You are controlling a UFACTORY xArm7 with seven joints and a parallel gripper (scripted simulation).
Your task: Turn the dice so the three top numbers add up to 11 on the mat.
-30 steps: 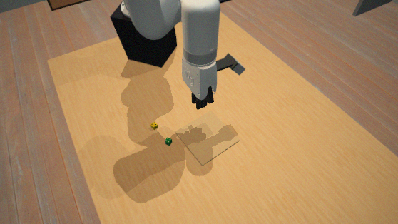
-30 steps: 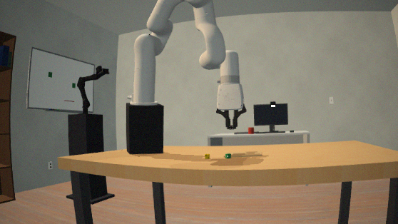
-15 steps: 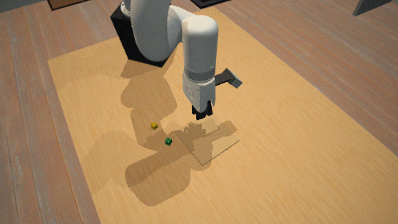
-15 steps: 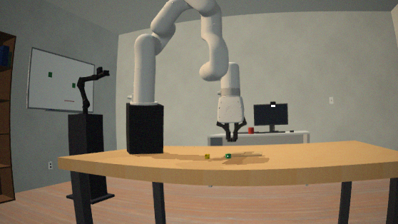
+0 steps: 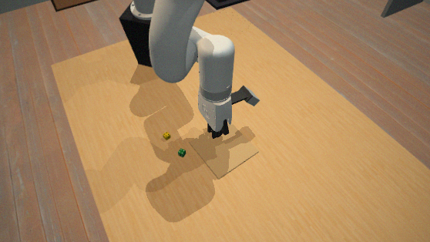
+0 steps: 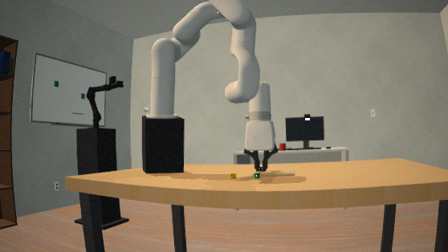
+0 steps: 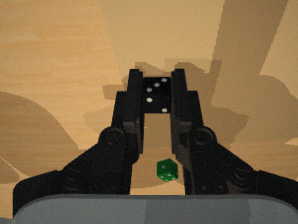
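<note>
Now: hand 1 cm above the black die. From my hand the other things lie so: yellow die: 6 cm behind, 12 cm to the right, 2 cm below; then green die: 1 cm ahead, 11 cm to the right, 2 cm below; then tan mat: 5 cm ahead, 3 cm below.
</note>
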